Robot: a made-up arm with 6 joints. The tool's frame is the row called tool.
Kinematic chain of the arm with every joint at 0, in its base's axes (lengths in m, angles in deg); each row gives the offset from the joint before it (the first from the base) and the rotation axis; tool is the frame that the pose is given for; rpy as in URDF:
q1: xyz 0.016 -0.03 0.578 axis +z
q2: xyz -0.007 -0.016 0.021 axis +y
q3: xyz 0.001 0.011 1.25 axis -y
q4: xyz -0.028 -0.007 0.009 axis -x
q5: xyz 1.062 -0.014 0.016 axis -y
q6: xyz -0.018 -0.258 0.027 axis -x
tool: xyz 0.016 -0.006 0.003 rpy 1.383 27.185 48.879
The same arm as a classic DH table. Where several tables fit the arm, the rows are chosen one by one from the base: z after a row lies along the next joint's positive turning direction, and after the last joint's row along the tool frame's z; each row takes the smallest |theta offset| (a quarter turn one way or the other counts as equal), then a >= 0, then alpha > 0; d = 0 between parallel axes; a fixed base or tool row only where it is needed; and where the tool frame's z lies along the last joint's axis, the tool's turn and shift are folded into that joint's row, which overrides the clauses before.
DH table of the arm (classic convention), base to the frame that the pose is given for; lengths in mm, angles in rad. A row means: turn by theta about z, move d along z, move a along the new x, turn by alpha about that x. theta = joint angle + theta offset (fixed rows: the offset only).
base (fixed): theta0 -1.0808  d 0  a 34  alpha 0
q1: theta0 1.0808  d 599  a -7  alpha -1.5708
q2: theta0 -1.57  d 0  a 1250  alpha 3.1416
q3: theta0 0.0008  d 12  a 9  alpha -1.5708
q4: theta0 0  d -1034  a 16  alpha 1.5708
q5: theta0 0  d 272  a 27  alpha -1.5708
q6: theta0 -1.2172  d 2.2  a 6.7  alpha -1.895
tool (fixed): theta0 2.4765  d 0.8  a 0  alpha 0

